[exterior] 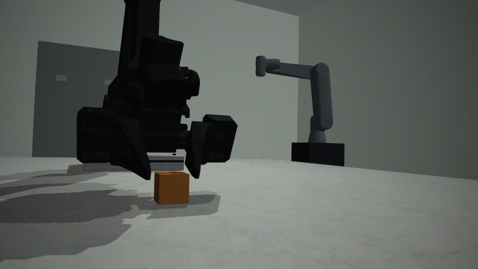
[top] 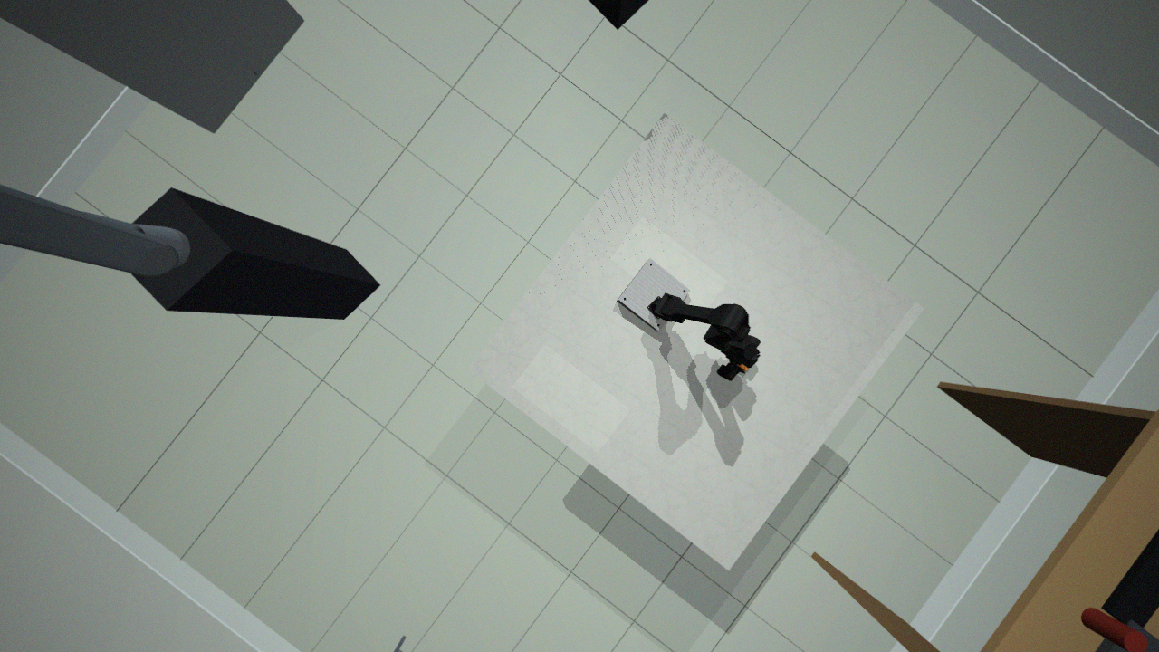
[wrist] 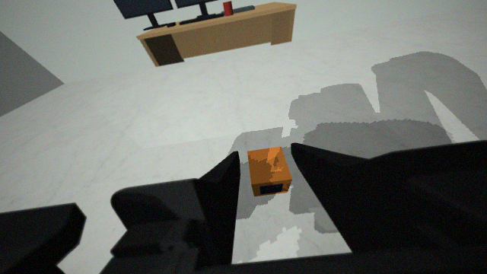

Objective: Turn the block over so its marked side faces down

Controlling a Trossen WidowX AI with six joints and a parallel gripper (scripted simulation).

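The orange block is 2 cm behind my gripper tip and 1 cm below it.
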